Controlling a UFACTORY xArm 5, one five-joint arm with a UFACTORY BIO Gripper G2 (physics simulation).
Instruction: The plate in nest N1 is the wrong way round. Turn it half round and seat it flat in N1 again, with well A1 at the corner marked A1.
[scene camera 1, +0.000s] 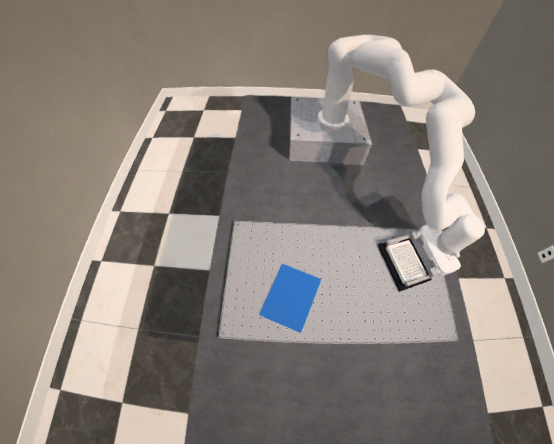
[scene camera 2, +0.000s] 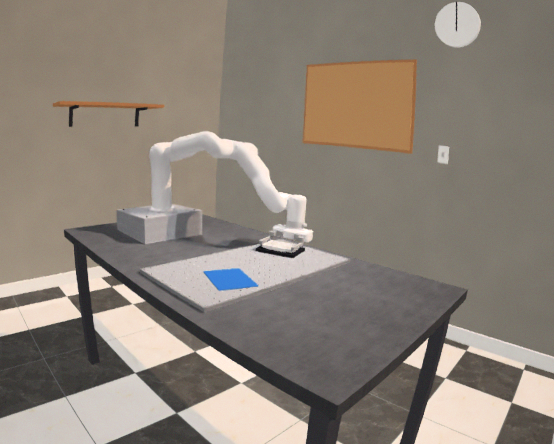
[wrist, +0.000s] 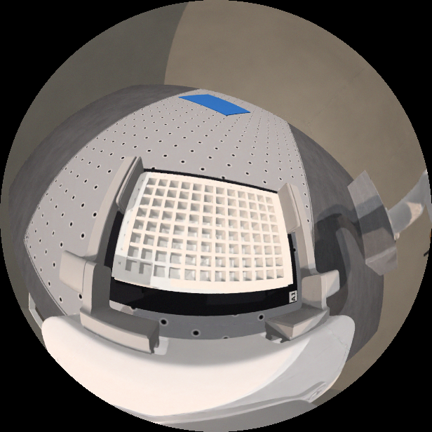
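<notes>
The white plate, a grid of square wells, sits in the black nest at the right end of the perforated board. The nest's A1 label shows at the near right corner in the wrist view. Letters on the plate are too small to read. My gripper is low over the nest, with one finger against each short side of the plate, shut on it. The fingers hide parts of the nest's sides.
A flat blue rectangle lies on the perforated board, towards its other end. The arm's grey base block stands on the dark table behind the board.
</notes>
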